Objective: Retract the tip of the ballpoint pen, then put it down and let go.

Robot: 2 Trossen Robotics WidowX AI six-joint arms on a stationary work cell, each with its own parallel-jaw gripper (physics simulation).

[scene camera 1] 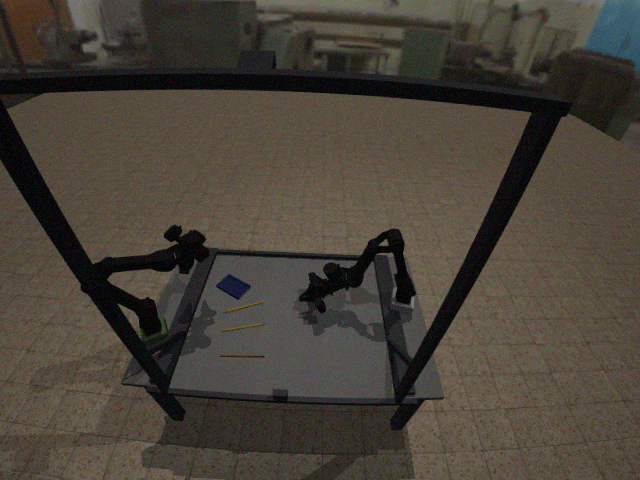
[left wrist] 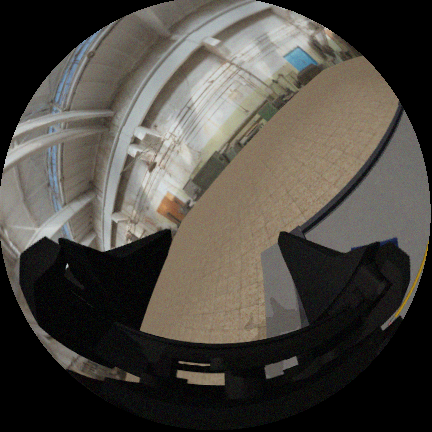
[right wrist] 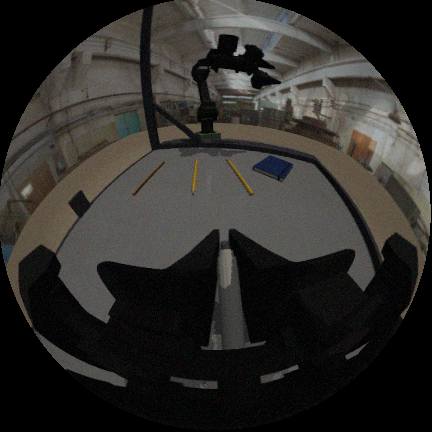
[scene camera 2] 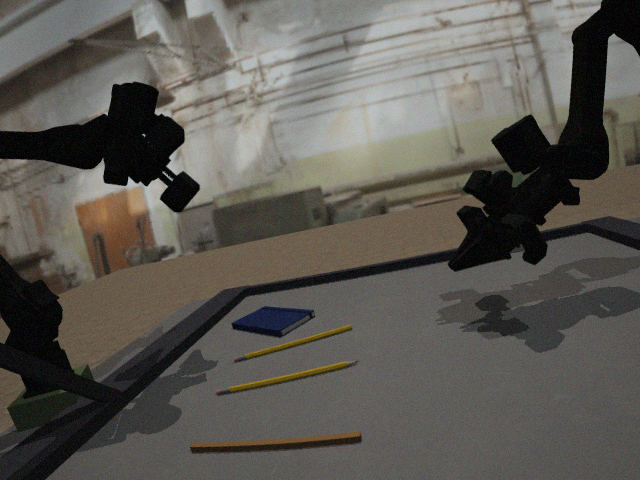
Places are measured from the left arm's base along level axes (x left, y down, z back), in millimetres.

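Pixels of known places: left gripper, between the fingertips: (left wrist: 226, 236) (right wrist: 277, 74) (scene camera 2: 165, 172); right gripper, between the fingertips: (scene camera 1: 299, 299) (right wrist: 223, 234) (scene camera 2: 450, 268); left arm's base, origin of its link: (scene camera 1: 152, 328) (right wrist: 206, 131); right arm's base, origin of its link: (scene camera 1: 403, 297).
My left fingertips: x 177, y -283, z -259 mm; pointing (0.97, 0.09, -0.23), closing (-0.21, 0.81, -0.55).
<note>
For each thing: its top centre in the pictures, then the offset to it from my left fingertips. "pt": a spot on its surface instead. Level surfaces: height alone.
- ballpoint pen, a spot on its surface: (right wrist: 226, 267) pt dx -356, dy +227, dz -368 mm
- blue notebook, centre of its top: (scene camera 2: 271, 317) (right wrist: 275, 164) (scene camera 1: 233, 285) dx -80, dy +311, dz -121 mm
- orange-brown stick, centre of its top: (scene camera 2: 269, 442) (right wrist: 149, 173) (scene camera 1: 242, 355) dx -439, dy +316, dz -36 mm
- grey table, height of its surface: dy +324 mm
The ballpoint pen (right wrist: 226, 267), with a pale section and a grey barrel, lies lengthwise between the closed fingers of my right gripper (scene camera 1: 302, 298) (scene camera 2: 454, 267) (right wrist: 223, 234). The gripper is above the table, with its shadow below. The fingers hide much of the pen; I cannot make it out in the scene views, and whether its writing tip is out cannot be seen. My left gripper (scene camera 1: 196, 261) (left wrist: 226, 236) is open and empty, raised over the table's far left edge.
A blue notebook (scene camera 1: 233, 286) (scene camera 2: 272, 320) (right wrist: 273, 167), two yellow pencils (scene camera 2: 293, 343) (scene camera 2: 286, 377) and an orange-brown stick (scene camera 1: 241, 355) (scene camera 2: 276, 443) (right wrist: 149, 178) lie on the left half of the grey table (scene camera 1: 330, 366). Dark frame posts stand at the table's sides.
</note>
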